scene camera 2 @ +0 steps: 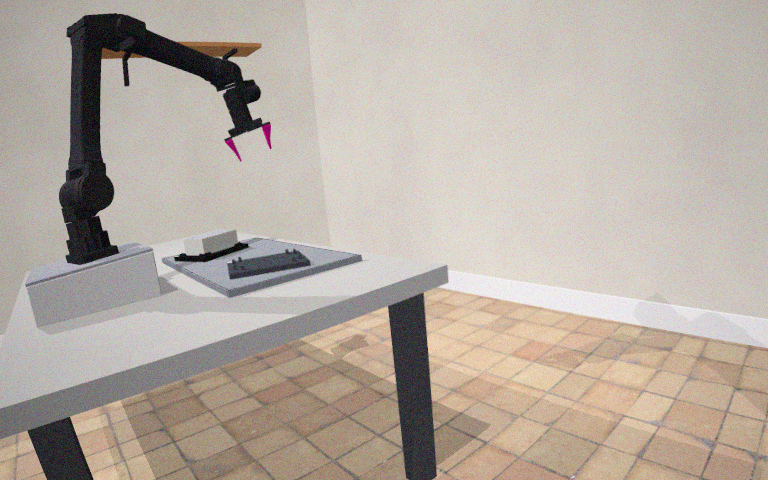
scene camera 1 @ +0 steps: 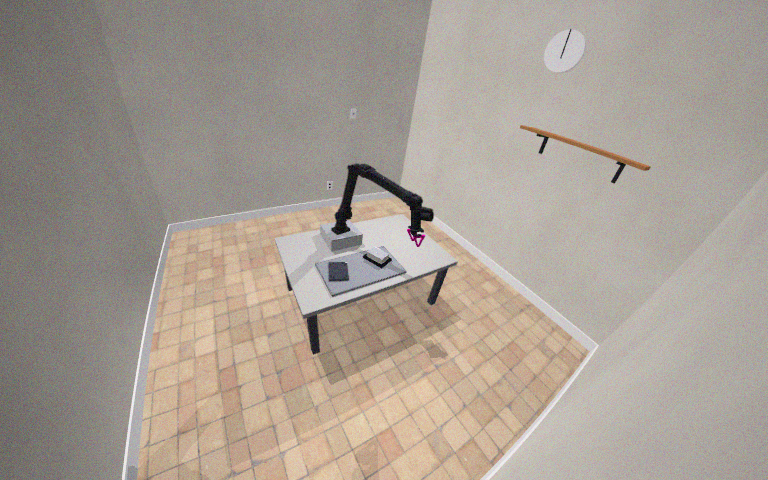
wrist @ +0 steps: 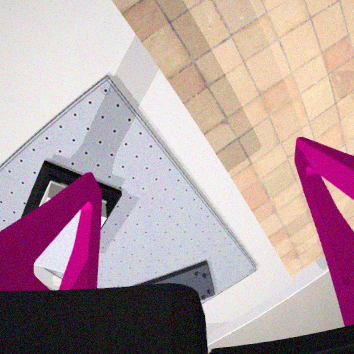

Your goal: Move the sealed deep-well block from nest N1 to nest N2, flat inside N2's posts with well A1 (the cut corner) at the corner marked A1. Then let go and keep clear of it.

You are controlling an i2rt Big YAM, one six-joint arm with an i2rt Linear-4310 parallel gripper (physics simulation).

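Frame: origin at the arm's base, x down, y left, z ahead, level; centimetres.
Seen in the pictures: gripper, fingertip midpoint: [scene camera 2: 255, 155] [scene camera 1: 415, 243] [wrist: 193, 165]; arm's base, origin of the base link: [scene camera 2: 92, 257] [scene camera 1: 340, 230].
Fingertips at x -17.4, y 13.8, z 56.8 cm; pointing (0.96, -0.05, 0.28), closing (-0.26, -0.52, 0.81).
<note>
Pixels of each thing's top centre, then the offset from my fingertips to it. Level surfaces: height alone.
- sealed deep-well block, middle of its top: [wrist: 60, 240] [scene camera 2: 208, 234] [scene camera 1: 378, 252] dx +19.4, dy -6.2, dz -23.4 cm
- dark grey nest, middle of its top: [scene camera 2: 265, 256] [wrist: 176, 297] [scene camera 1: 338, 269] dx +22.6, dy -35.6, dz -27.4 cm
- grey perforated board, middle of its top: [wrist: 137, 250] [scene camera 2: 245, 256] [scene camera 1: 361, 267] dx +24.7, dy -20.9, dz -22.5 cm
- white table, its level: dx +26.1 cm
The sealed deep-well block [scene camera 1: 378, 253] [scene camera 2: 210, 242] [wrist: 54, 191], white and box-shaped, sits in a black nest [scene camera 2: 198, 258] [wrist: 112, 193], which I take as N1. A dark grey nest [scene camera 1: 338, 272] [scene camera 2: 269, 264] [wrist: 191, 278] with small posts at its corners, which I take as N2, holds no block. My gripper [scene camera 1: 415, 242] [scene camera 2: 256, 154] [wrist: 193, 165] is open with nothing between its magenta fingers. It is high above the table, apart from the block and both nests. In the wrist view one finger hides much of the block. The cut corner and the A1 mark cannot be made out.
Both nests stand on a grey perforated board [scene camera 1: 357, 276] [scene camera 2: 331, 261] [wrist: 160, 195] on the white table [scene camera 1: 390, 225] [scene camera 2: 141, 350]. The arm's base stands on a grey pedestal [scene camera 1: 345, 242] [scene camera 2: 101, 291] beside the board. A wooden rail [scene camera 1: 589, 148] is on the wall.
</note>
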